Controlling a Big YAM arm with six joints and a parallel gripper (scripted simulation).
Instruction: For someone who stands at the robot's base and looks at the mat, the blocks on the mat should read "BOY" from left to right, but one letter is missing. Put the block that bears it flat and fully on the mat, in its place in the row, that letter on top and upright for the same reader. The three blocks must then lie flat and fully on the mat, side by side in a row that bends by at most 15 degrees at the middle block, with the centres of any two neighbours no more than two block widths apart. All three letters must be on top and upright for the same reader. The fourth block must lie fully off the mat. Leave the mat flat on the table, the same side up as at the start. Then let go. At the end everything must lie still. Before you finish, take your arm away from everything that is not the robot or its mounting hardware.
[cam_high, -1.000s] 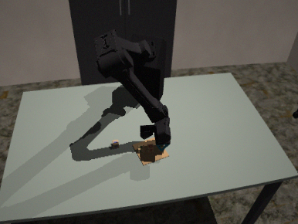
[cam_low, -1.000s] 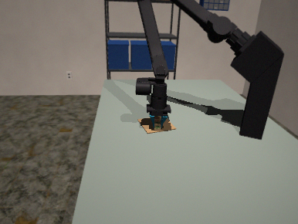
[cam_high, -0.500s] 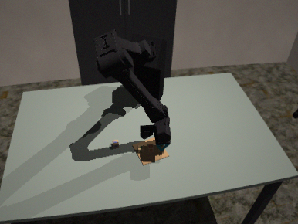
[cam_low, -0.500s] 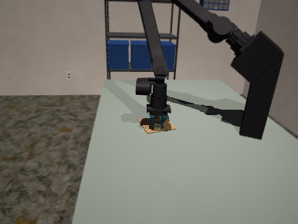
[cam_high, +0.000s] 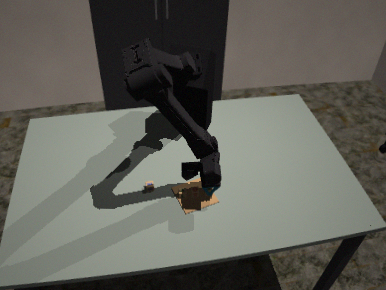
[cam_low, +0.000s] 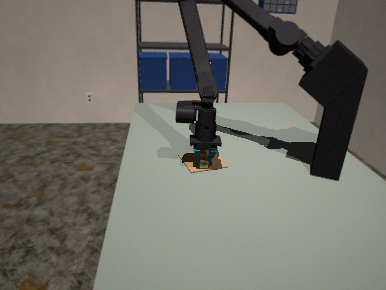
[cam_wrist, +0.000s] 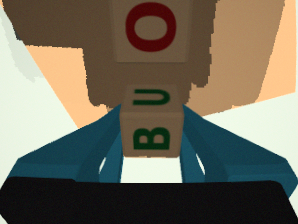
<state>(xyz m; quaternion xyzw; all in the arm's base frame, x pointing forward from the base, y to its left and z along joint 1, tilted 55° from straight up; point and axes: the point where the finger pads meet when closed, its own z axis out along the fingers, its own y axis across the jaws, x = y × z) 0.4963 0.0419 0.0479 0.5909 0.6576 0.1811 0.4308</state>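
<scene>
The wooden block is right at my hand. From my hand the other things lie so: orange mat (10 mm behind, 50 mm to the right, 20 mm below).
</scene>
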